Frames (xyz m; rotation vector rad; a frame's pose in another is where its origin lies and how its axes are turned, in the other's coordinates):
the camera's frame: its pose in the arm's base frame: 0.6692 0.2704 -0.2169 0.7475 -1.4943 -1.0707
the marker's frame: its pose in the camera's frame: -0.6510 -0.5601 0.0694 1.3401 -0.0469 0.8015
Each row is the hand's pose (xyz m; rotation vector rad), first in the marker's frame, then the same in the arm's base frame.
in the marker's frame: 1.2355 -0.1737 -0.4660 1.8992 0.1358 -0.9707
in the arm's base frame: 0.3147 0.3829 0.2614 2.2487 -0.1998 1.9857
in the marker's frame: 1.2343 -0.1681 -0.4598 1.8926 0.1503 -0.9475
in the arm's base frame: 0.3088 0.3831 0.2554 2.2213 -0.2181 1.9977
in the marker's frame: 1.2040 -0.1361 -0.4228 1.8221 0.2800 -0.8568
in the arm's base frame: 0.2870 0.3917 0.2029 2.0496 -0.2902 2.0022
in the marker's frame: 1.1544 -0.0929 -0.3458 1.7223 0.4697 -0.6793
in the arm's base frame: 0.2509 0.3891 0.1083 1.7633 -0.3953 2.0303
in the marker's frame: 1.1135 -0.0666 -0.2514 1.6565 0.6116 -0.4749
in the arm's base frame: 0.2145 0.3607 0.0127 1.4908 -0.4849 2.0923
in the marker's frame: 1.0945 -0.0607 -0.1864 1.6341 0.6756 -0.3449
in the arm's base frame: 0.1930 0.3297 -0.0439 1.3353 -0.5298 2.1436
